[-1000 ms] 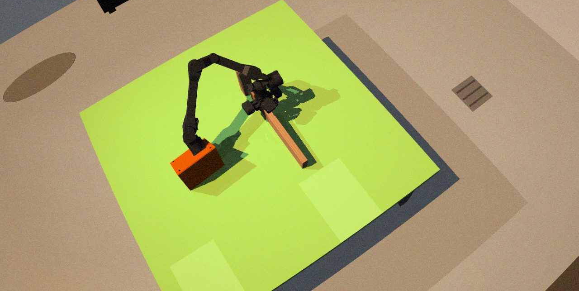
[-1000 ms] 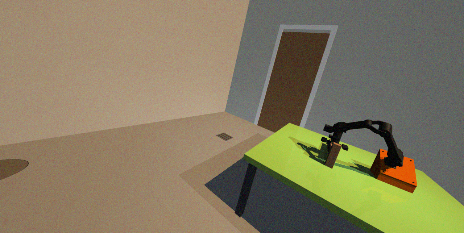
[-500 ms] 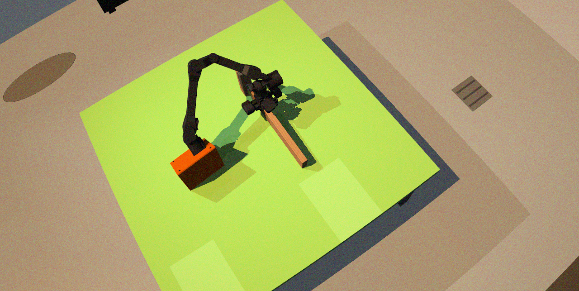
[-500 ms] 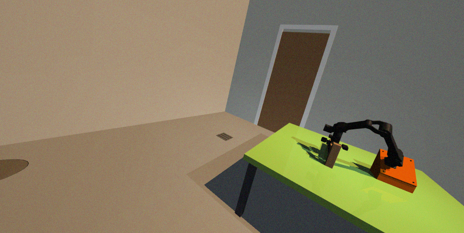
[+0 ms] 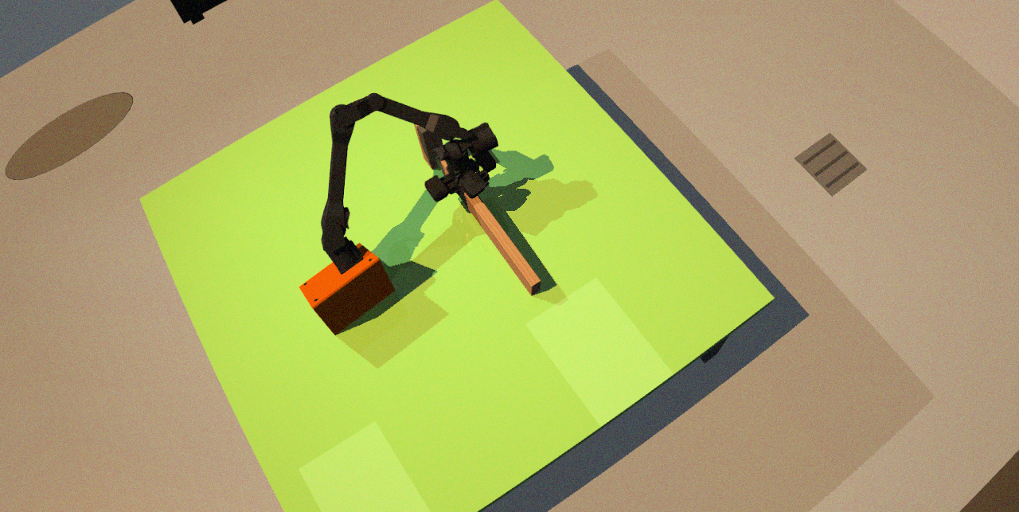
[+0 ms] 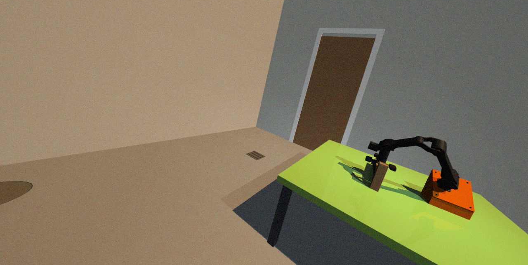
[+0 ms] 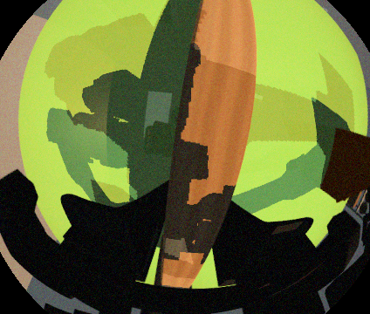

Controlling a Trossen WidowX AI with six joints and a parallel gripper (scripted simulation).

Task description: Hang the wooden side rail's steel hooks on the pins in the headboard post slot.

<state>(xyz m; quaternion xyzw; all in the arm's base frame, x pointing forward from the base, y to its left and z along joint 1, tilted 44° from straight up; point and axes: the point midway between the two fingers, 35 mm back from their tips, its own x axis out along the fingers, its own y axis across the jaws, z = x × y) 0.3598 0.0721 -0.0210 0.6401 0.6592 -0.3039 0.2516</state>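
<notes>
Now: gripper tip 10 mm short of the headboard post, 160 mm to the right of it and 40 mm below it.
</notes>
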